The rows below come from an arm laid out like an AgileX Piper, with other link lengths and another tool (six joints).
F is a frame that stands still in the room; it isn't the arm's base.
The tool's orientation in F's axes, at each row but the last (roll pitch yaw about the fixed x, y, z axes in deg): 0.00, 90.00, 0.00; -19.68, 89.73, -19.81; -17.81, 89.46, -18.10; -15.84, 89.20, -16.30; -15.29, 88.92, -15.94; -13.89, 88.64, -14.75; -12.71, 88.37, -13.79; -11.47, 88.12, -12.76; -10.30, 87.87, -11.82
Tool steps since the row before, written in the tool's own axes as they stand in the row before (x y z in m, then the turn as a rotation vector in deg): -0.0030, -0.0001, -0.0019, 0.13, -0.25, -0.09; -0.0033, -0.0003, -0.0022, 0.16, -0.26, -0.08; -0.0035, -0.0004, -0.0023, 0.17, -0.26, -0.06; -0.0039, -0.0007, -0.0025, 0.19, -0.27, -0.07; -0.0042, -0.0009, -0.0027, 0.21, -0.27, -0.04; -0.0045, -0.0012, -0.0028, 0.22, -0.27, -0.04; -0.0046, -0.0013, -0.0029, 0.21, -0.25, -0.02; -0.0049, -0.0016, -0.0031, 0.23, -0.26, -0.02; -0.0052, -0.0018, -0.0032, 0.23, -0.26, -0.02
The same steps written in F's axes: -0.0019, -0.0001, 0.0030, -0.09, -0.25, -0.13; -0.0022, -0.0003, 0.0033, -0.08, -0.26, -0.16; -0.0023, -0.0004, 0.0035, -0.06, -0.26, -0.17; -0.0026, -0.0007, 0.0039, -0.07, -0.27, -0.19; -0.0028, -0.0008, 0.0042, -0.04, -0.27, -0.21; -0.0029, -0.0011, 0.0044, -0.04, -0.27, -0.22; -0.0031, -0.0012, 0.0045, -0.02, -0.25, -0.21; -0.0033, -0.0015, 0.0048, -0.02, -0.26, -0.23; -0.0034, -0.0017, 0.0051, -0.02, -0.26, -0.23
